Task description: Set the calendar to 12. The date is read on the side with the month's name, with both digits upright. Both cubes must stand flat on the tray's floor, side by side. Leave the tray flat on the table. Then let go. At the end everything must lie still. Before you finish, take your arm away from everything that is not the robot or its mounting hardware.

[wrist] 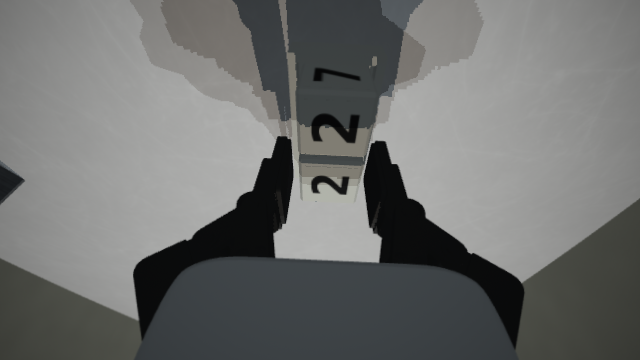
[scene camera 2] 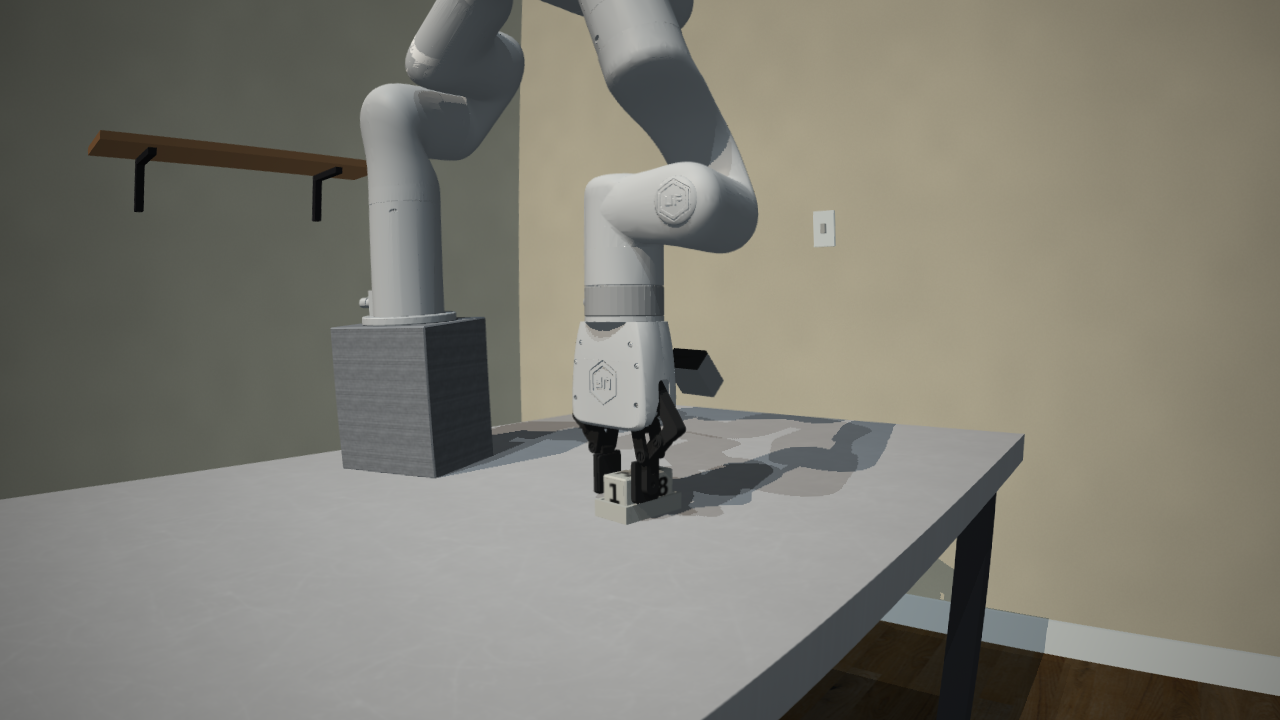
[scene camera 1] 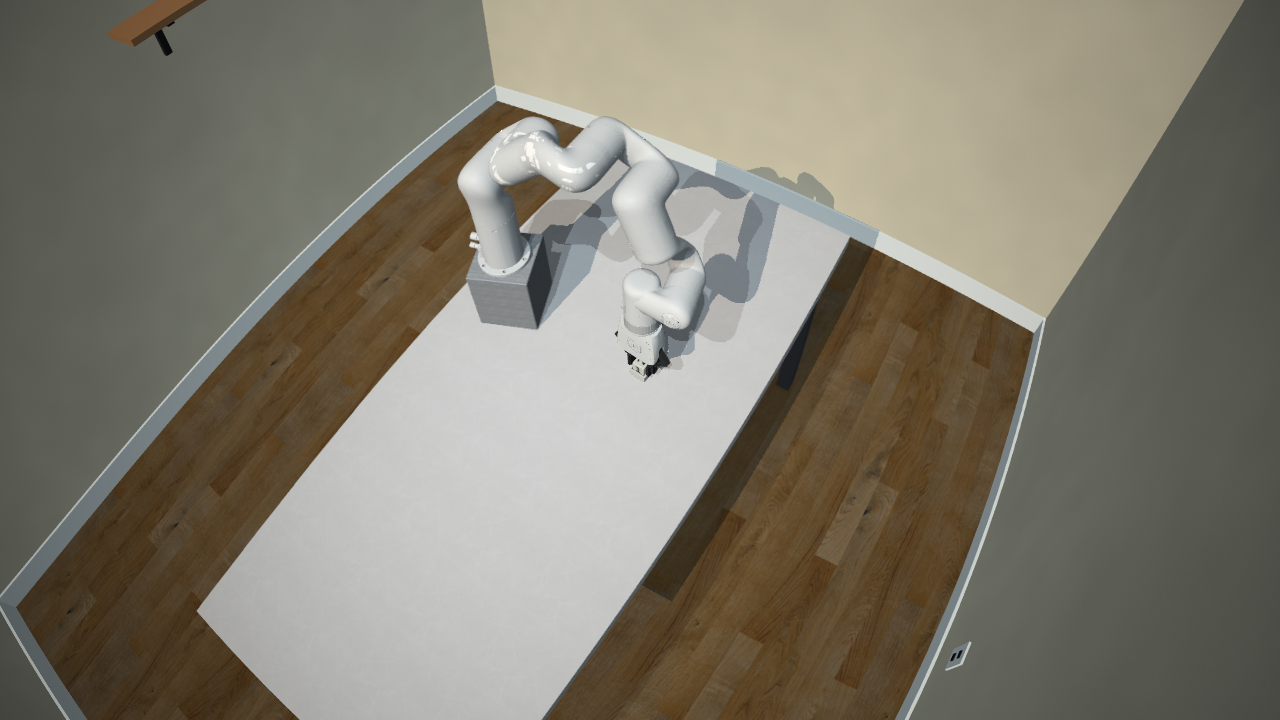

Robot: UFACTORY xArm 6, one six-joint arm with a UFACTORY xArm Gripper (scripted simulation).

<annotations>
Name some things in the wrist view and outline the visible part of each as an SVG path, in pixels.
My gripper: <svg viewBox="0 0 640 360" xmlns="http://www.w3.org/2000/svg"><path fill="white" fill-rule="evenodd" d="M133 272L142 343L134 360L519 360L515 349L524 299L522 283L511 273L475 253L470 254L459 240L426 218L424 207L416 200L407 197L397 164L391 163L385 141L371 143L363 178L369 227L373 228L373 234L378 234L382 238L379 263L271 258L275 257L274 233L282 229L282 224L286 224L294 177L291 139L285 136L278 136L272 157L262 160L253 191L241 195L237 200L235 209L198 230L192 239L188 241L185 239L142 259L136 265Z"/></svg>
A digit cube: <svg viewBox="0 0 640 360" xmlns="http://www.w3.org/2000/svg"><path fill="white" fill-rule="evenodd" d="M300 153L299 180L300 199L302 201L356 202L364 166L363 157Z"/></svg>
</annotations>
